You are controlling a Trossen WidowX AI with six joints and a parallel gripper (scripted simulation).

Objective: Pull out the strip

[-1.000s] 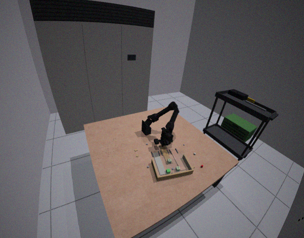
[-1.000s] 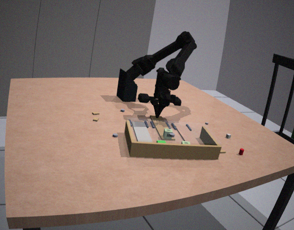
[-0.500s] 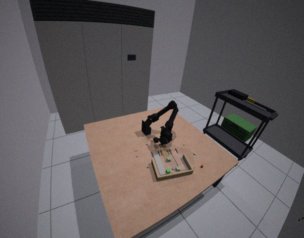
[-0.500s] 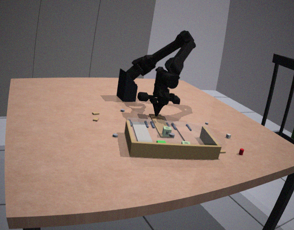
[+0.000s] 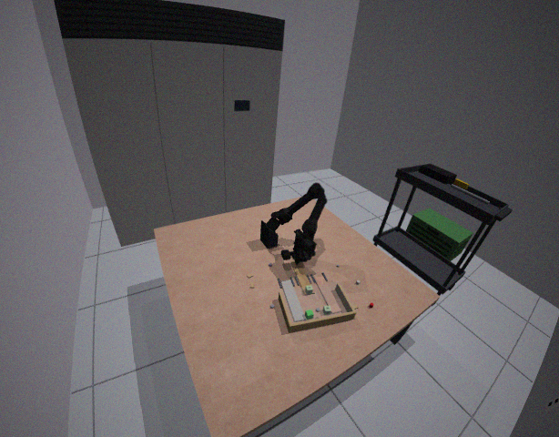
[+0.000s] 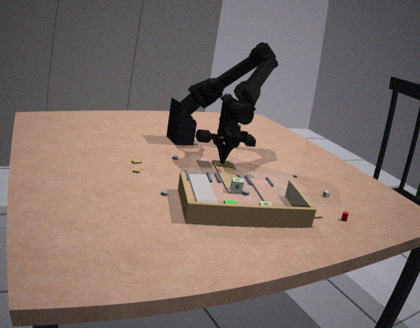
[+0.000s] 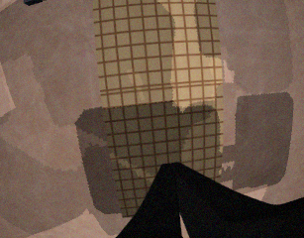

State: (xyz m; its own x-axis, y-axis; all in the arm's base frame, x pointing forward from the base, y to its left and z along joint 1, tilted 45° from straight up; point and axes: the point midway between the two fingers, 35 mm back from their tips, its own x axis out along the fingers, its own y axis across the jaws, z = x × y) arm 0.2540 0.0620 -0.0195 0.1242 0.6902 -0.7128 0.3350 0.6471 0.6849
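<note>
My gripper tip is now 90 mm short of the tan gridded strip and 30 mm to the left of it. The rest, counted from my gripper tip: white cube (300 mm ahead, 200 mm to the left); then red cylinder (440 mm ahead, 140 mm to the left, 10 mm above).
</note>
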